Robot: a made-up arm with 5 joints. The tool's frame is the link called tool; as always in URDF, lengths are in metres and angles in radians. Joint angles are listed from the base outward. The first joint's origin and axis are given. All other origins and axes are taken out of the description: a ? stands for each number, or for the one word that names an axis. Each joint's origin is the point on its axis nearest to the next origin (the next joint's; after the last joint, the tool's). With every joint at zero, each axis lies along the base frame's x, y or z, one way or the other. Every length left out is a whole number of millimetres.
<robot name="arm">
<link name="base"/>
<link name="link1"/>
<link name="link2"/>
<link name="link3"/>
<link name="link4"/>
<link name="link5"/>
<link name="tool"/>
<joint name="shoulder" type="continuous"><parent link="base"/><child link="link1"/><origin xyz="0 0 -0.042" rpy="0 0 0"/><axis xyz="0 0 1"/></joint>
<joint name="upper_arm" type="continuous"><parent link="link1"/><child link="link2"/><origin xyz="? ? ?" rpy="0 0 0"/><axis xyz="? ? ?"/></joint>
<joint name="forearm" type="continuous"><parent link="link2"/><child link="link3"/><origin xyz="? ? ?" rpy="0 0 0"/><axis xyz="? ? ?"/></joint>
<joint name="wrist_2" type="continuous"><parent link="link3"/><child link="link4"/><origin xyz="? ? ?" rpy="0 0 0"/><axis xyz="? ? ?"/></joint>
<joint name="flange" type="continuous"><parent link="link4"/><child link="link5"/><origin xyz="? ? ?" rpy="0 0 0"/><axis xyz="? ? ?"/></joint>
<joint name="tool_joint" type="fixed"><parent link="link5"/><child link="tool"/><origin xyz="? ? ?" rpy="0 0 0"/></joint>
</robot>
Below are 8 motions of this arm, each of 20 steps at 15 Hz.
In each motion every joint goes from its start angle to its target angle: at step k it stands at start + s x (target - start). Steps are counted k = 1, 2, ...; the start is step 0. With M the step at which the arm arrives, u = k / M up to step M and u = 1 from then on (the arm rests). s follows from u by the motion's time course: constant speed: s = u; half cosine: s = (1 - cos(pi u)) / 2; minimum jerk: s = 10 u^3 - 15 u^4 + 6 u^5.
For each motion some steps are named. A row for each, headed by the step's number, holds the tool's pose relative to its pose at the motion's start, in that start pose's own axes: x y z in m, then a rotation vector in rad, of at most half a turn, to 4 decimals.
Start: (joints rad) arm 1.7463 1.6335 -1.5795 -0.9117 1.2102
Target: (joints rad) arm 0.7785 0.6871 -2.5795 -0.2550 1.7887
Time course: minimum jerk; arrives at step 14
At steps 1, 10, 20:
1: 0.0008 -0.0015 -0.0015 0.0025 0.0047 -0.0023
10: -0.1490 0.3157 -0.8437 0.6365 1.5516 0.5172
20: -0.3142 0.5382 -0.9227 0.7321 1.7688 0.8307

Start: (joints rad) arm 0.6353 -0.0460 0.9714 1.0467 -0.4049
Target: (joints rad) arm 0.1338 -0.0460 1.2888 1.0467 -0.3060
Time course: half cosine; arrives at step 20
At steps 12, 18, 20:
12: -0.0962 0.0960 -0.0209 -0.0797 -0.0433 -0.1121
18: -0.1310 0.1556 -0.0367 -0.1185 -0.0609 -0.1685
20: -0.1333 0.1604 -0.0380 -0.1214 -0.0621 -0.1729

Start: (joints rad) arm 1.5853 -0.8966 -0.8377 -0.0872 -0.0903
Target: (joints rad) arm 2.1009 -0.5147 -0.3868 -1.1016 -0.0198
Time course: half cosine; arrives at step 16
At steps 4, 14, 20:
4: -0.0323 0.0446 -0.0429 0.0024 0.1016 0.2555
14: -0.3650 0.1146 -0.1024 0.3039 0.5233 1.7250
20: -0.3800 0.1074 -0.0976 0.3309 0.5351 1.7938

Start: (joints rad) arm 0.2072 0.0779 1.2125 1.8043 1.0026
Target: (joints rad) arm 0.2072 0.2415 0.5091 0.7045 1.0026
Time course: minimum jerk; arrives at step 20
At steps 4, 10, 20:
4: -0.0019 0.0104 0.0182 -0.0052 -0.0151 0.0190
10: 0.0025 0.0940 0.1514 -0.0388 -0.1281 0.1674
20: 0.0452 0.1945 0.2778 -0.0632 -0.2515 0.3410

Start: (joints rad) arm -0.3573 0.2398 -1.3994 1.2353 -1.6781
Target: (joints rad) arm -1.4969 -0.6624 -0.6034 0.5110 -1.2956
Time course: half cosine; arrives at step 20
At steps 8, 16, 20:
8: -0.0153 0.1501 0.1112 0.0578 0.1169 -0.2473
16: -0.0027 0.5073 0.3695 0.3772 0.2713 -0.0836
20: -0.0153 0.5555 0.4228 0.4115 0.2820 0.0200

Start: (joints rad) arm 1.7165 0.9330 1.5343 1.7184 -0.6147
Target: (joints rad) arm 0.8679 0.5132 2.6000 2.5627 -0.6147
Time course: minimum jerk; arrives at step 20
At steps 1, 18, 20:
1: -0.0002 -0.0001 -0.0003 0.0009 -0.0005 -0.0001
18: -0.0192 0.0099 -0.3280 0.5835 -0.5259 -0.1468
20: -0.0183 0.0110 -0.3304 0.5870 -0.5313 -0.1490

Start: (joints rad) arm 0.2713 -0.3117 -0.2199 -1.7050 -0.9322
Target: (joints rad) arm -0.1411 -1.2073 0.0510 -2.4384 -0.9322
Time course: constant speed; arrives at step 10
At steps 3, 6, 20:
3: -0.0230 -0.0161 -0.0011 -0.2645 0.1928 0.0548
6: -0.0644 -0.0462 0.0072 -0.4949 0.4521 0.0248
20: -0.1470 -0.0748 0.0495 -0.6976 0.8769 -0.1385

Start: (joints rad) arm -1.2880 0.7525 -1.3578 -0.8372 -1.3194
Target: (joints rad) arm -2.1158 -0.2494 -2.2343 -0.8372 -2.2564
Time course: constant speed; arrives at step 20
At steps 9, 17, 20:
9: 0.1963 0.2169 0.3344 0.8445 -0.7361 0.1903
17: 0.0150 0.2225 0.8817 1.4759 -1.4283 0.5983
20: -0.1760 0.1646 1.0583 1.6516 -1.6893 0.8336

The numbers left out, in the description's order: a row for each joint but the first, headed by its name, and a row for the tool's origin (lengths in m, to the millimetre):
upper_arm: xyz -0.285 -0.426 0, axis 0 1 0
forearm: xyz 0.036 0 0.021, axis 0 0 1
wrist_2: xyz 0.049 0.389 0, axis 0 0 -1
flange: xyz 0.162 0.32 0, axis -1 0 0
tool: xyz 0 -0.309 -0.058

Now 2 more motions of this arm.
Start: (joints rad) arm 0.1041 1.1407 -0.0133 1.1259 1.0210
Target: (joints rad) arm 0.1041 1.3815 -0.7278 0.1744 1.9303
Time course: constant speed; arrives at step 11
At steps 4, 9, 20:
4: 0.0586 0.0912 0.1800 -0.4083 -0.0653 0.0699
9: 0.1286 0.2718 0.3424 -0.9113 -0.1786 0.1367
20: 0.1512 0.3569 0.3794 -1.1094 -0.2343 0.1557

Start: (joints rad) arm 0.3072 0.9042 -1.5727 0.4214 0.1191
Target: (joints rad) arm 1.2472 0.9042 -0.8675 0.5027 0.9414
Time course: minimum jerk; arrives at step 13
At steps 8, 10, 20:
8: -0.4250 0.0263 0.3755 -0.4262 -0.8247 0.5685
10: -0.5742 -0.0302 0.3962 -0.5487 -1.1436 0.6283
20: -0.6310 -0.0605 0.3908 -0.5947 -1.2809 0.6358

